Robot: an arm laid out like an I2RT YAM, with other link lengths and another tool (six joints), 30 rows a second.
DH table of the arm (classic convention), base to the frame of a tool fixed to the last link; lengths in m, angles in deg. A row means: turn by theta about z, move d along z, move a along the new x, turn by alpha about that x. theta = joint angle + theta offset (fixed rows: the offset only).
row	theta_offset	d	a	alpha
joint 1	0.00	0.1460	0.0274	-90.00
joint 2	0.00	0.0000	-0.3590	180.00
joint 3	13.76	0.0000	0.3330	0.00
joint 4	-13.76	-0.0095	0.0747	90.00
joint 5	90.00	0.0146	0.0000	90.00
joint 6	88.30	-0.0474	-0.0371	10.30
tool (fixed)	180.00	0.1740	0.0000	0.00
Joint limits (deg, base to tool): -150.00..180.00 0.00..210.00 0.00..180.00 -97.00..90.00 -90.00..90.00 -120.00..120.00
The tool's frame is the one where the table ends.
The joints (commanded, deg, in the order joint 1, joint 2, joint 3, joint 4, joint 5, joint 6), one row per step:
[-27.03, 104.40, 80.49, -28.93, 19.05, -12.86]
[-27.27, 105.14, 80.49, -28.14, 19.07, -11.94]
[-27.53, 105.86, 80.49, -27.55, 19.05, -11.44]
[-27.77, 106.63, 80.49, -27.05, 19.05, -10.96]
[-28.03, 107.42, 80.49, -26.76, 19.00, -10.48]
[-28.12, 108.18, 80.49, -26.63, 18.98, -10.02]
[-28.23, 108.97, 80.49, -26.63, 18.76, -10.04]
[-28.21, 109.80, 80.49, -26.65, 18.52, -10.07]
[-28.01, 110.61, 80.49, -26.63, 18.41, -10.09]
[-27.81, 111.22, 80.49, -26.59, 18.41, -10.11]
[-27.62, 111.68, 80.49, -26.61, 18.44, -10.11]
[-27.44, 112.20, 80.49, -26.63, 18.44, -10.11]
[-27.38, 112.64, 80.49, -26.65, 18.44, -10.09]
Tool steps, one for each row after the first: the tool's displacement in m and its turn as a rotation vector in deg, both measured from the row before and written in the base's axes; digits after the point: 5 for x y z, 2 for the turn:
[0.00140, -0.00424, -0.00530, 0.29, -0.54, -0.94]
[0.00111, -0.00392, -0.00565, 0.25, -0.17, -0.62]
[0.00105, -0.00371, -0.00637, 0.29, -0.03, -0.60]
[0.00053, -0.00359, -0.00715, 0.44, 0.16, -0.59]
[0.00098, -0.00190, -0.00723, 0.47, 0.30, -0.43]
[0.00121, -0.00145, -0.00800, 0.52, 0.62, 0.03]
[0.00191, -0.00024, -0.00849, 0.57, 0.67, 0.18]
[0.00269, 0.00118, -0.00811, 0.45, 0.66, 0.28]
[0.00218, 0.00123, -0.00600, 0.26, 0.51, 0.22]
[0.00166, 0.00131, -0.00461, 0.20, 0.44, 0.17]
[0.00169, 0.00124, -0.00524, 0.25, 0.48, 0.18]
[0.00086, 0.00025, -0.00445, 0.22, 0.40, 0.04]

